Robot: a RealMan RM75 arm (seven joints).
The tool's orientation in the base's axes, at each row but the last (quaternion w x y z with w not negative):
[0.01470 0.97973 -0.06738 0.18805]
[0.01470 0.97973 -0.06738 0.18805]
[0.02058 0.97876 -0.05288 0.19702]
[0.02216 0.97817 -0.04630 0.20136]
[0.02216 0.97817 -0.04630 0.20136]
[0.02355 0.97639 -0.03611 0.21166]
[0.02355 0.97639 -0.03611 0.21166]
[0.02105 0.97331 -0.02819 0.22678]
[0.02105 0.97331 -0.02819 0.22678]
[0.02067 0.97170 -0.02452 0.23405]
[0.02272 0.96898 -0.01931 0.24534]
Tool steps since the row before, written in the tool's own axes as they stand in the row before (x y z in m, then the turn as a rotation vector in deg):
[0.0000 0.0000 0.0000 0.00 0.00 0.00]
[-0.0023 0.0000 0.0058 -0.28 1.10 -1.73]
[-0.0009 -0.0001 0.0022 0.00 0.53 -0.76]
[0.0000 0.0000 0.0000 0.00 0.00 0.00]
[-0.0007 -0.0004 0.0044 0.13 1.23 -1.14]
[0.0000 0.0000 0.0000 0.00 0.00 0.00]
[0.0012 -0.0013 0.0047 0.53 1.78 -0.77]
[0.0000 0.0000 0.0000 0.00 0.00 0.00]
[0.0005 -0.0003 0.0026 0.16 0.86 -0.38]
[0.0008 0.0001 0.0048 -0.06 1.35 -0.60]
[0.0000 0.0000 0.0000 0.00 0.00 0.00]
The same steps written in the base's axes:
[0.0000 0.0000 0.0000 0.00 0.00 0.00]
[0.0000 0.0000 -0.0062 -1.04 -0.96 1.51]
[0.0000 0.0001 -0.0024 -0.35 -0.48 0.71]
[0.0000 0.0000 0.0000 0.00 0.00 0.00]
[0.0011 0.0002 -0.0043 -0.45 -1.16 1.13]
[0.0000 0.0000 0.0000 0.00 0.00 0.00]
[0.0031 0.0009 -0.0038 0.02 -1.76 0.97]
[0.0000 0.0000 0.0000 0.00 0.00 0.00]
[0.0016 0.0001 -0.0021 -0.08 -0.84 0.44]
[0.0029 -0.0004 -0.0039 -0.40 -1.31 0.55]
[0.0000 0.0000 0.0000 0.00 0.00 0.00]

